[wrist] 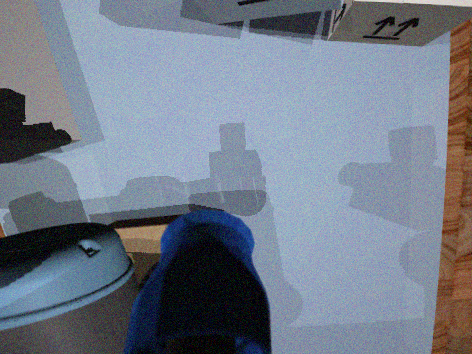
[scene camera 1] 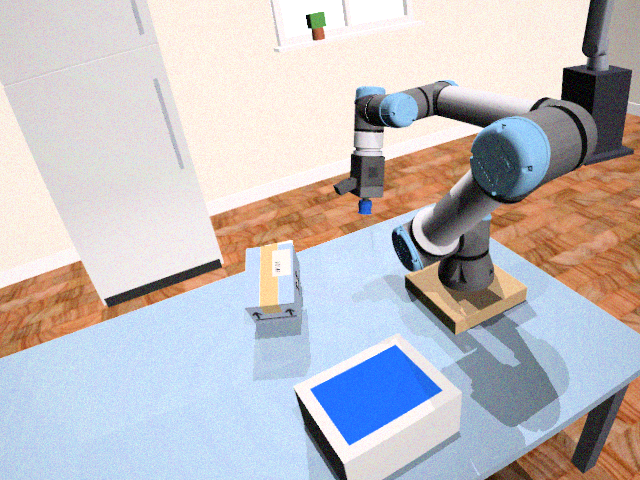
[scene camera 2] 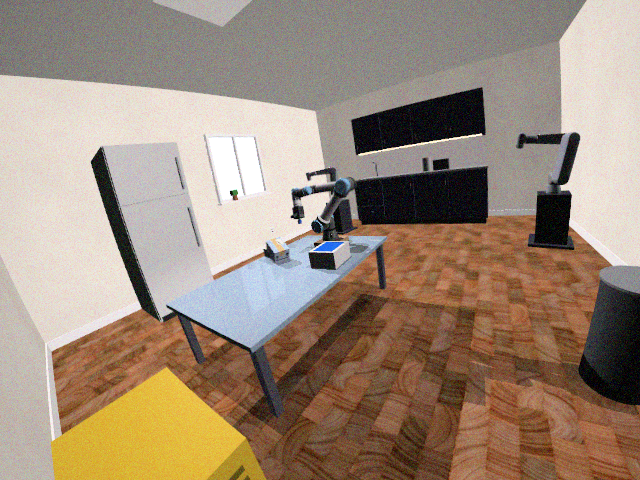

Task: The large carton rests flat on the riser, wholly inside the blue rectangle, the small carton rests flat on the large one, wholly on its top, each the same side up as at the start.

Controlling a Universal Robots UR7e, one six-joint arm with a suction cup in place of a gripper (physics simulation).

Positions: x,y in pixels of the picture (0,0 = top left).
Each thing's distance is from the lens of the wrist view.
suction cup (wrist: pixel 205 283): 4 cm
white riser (wrist: pixel 44 120): 43 cm
large carton (wrist: pixel 217 19): 35 cm
small carton (wrist: pixel 409 30): 36 cm
The marked spots on the small carton and the suction cup are 35 cm apart.
